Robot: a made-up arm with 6 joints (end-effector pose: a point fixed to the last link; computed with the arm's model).
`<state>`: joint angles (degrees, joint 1 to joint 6).
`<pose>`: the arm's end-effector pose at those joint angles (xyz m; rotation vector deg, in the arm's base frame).
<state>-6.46 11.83 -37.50 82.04 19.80 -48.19</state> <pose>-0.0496 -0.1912 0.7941 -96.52 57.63 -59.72</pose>
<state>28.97 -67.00 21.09 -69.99 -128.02 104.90</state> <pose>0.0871 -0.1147 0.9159 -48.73 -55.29 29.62</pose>
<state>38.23 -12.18 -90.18 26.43 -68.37 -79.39</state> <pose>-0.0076 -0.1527 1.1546 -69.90 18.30 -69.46</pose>
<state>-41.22 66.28 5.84 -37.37 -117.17 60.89</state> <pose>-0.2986 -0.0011 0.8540 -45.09 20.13 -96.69</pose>
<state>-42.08 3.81 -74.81 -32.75 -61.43 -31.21</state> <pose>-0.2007 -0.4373 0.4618 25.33 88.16 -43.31</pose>
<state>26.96 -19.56 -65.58 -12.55 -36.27 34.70</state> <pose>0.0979 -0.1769 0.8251 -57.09 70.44 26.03</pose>
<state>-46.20 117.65 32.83 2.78 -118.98 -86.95</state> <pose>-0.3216 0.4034 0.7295 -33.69 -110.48 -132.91</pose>
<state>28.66 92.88 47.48 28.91 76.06 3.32</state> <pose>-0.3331 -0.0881 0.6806 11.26 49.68 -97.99</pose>
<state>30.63 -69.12 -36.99 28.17 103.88 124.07</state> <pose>-0.0388 -0.0224 0.7474 -48.47 -142.31 -68.92</pose>
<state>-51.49 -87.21 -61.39 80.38 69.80 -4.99</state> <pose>0.3036 -0.0051 0.5370 -124.07 24.43 1.94</pose>
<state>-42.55 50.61 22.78 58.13 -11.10 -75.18</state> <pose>-0.4141 -0.0272 0.8065 -10.39 34.75 -136.00</pose>
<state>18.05 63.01 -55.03 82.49 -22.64 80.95</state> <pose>-0.2279 0.1772 0.5181 -54.89 108.00 62.38</pose>
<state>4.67 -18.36 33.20 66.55 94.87 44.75</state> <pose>0.0859 -0.2296 0.5226 -40.86 93.04 19.99</pose>
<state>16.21 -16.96 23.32 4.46 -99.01 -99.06</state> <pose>-0.1151 -0.4933 0.5870 85.22 -50.15 -36.30</pose>
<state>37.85 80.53 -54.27 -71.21 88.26 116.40</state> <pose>-0.3868 -0.0030 0.8330 27.61 -76.33 64.24</pose>
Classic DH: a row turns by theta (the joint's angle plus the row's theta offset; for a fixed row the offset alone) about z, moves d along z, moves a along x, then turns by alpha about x. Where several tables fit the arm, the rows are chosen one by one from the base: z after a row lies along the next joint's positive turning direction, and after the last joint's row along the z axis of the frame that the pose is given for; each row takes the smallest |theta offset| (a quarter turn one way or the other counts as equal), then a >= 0, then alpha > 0; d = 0 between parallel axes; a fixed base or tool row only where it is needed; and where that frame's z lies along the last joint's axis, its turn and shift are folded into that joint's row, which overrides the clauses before.
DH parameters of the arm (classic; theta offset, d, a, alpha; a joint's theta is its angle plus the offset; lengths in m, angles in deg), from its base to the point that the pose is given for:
base (fixed): 90 0.688 0.025 -90
joint 1: 0 0.03 -0.03 -90
joint 2: -90 -0.014 0.087 90
joint 3: 90 0.23 0.081 90
joint 4: -13.24 0.0703 -0.0479 101.68
joint 5: 87.27 -0.0141 0.0357 -77.04
joint 6: -51.89 -0.0806 -0.1629 43.72
tool (fixed): -122.34 0.2245 0 0

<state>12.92 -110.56 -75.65 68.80 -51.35 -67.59</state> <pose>0.1734 0.1342 0.9177 -66.83 -30.63 76.61</pose>
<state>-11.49 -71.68 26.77 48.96 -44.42 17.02</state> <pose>0.0040 -0.1614 0.7565 -36.07 -73.07 21.68</pose>
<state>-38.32 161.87 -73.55 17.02 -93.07 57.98</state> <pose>0.0083 -0.0247 0.7939 23.67 109.81 -58.97</pose>
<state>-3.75 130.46 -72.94 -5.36 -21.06 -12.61</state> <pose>-0.3275 0.2430 0.7101 94.41 83.29 -103.63</pose>
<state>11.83 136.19 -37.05 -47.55 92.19 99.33</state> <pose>-0.1737 0.1625 0.7921 24.71 -73.96 18.98</pose>
